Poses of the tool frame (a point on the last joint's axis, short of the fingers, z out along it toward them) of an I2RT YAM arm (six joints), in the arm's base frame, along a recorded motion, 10 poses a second.
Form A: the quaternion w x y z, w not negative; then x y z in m.
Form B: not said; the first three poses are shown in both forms.
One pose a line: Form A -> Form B
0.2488 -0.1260 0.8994 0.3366 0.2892 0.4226 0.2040 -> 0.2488 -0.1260 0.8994 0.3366 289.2 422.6 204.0
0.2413 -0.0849 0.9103 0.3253 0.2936 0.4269 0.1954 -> 0.2413 -0.0849 0.9103 0.3253 293.6 426.9 195.4
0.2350 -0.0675 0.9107 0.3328 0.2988 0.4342 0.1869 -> 0.2350 -0.0675 0.9107 0.3328 298.8 434.2 186.9
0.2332 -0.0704 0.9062 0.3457 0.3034 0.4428 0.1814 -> 0.2332 -0.0704 0.9062 0.3457 303.4 442.8 181.4
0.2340 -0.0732 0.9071 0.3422 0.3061 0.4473 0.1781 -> 0.2340 -0.0732 0.9071 0.3422 306.1 447.3 178.1
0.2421 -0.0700 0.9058 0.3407 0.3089 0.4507 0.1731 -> 0.2421 -0.0700 0.9058 0.3407 308.9 450.7 173.1
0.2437 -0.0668 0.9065 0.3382 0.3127 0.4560 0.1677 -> 0.2437 -0.0668 0.9065 0.3382 312.7 456.0 167.7
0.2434 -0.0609 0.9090 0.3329 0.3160 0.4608 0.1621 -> 0.2434 -0.0609 0.9090 0.3329 316.0 460.8 162.1
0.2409 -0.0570 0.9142 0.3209 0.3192 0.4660 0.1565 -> 0.2409 -0.0570 0.9142 0.3209 319.2 466.0 156.5
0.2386 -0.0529 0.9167 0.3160 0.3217 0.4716 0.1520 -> 0.2386 -0.0529 0.9167 0.3160 321.7 471.6 152.0
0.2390 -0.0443 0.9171 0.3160 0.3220 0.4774 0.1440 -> 0.2390 -0.0443 0.9171 0.3160 322.0 477.4 144.0
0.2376 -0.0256 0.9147 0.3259 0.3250 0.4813 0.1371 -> 0.2376 -0.0256 0.9147 0.3259 325.0 481.3 137.1
